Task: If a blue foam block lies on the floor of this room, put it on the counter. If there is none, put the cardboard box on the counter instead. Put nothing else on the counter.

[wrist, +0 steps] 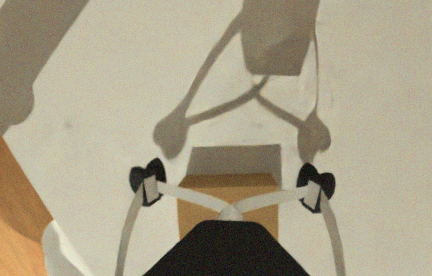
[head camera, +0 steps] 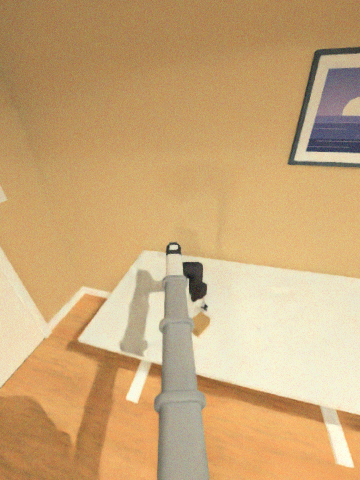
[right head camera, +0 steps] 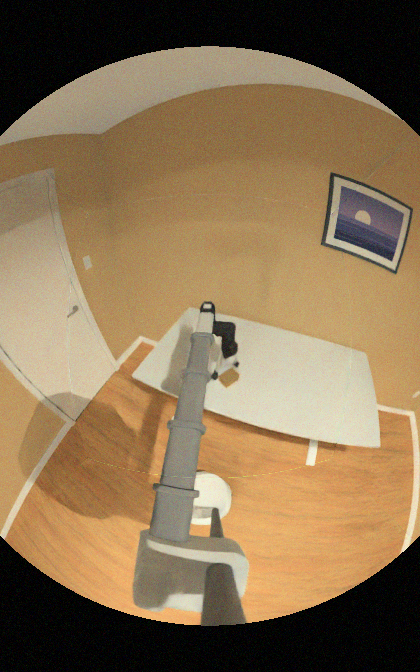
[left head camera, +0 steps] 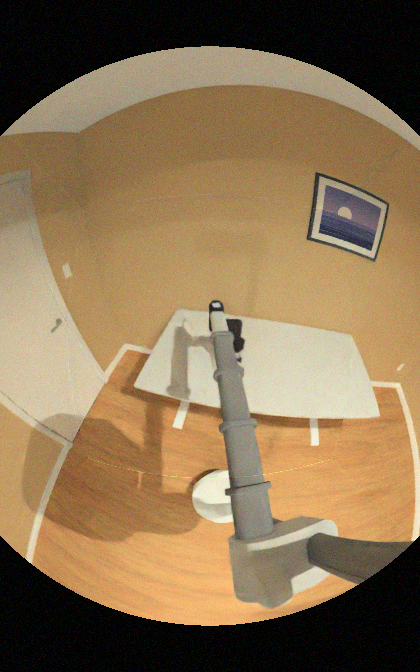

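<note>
The cardboard box [head camera: 201,324] [right head camera: 229,377] [wrist: 192,217] is a small tan block on the white counter [head camera: 280,330] [left head camera: 300,375] [right head camera: 300,385] [wrist: 380,100], toward its left part. It is hidden behind the arm in the left head camera view. My gripper [right head camera: 226,369] [wrist: 231,176] is open above the counter, its fingertips wide apart. In the wrist view one fingertip is on each side of the box, with gaps to both, and the gripper body covers the box's near part. No blue foam block shows on the visible floor.
The telescoping arm [head camera: 177,360] [left head camera: 240,450] [right head camera: 185,440] reaches over the counter's front edge. A white round object [left head camera: 212,492] [right head camera: 215,495] is low beneath the arm. A wall stands behind the counter, with a framed picture [head camera: 335,105]. A door [left head camera: 30,310] [right head camera: 35,300] is at the left.
</note>
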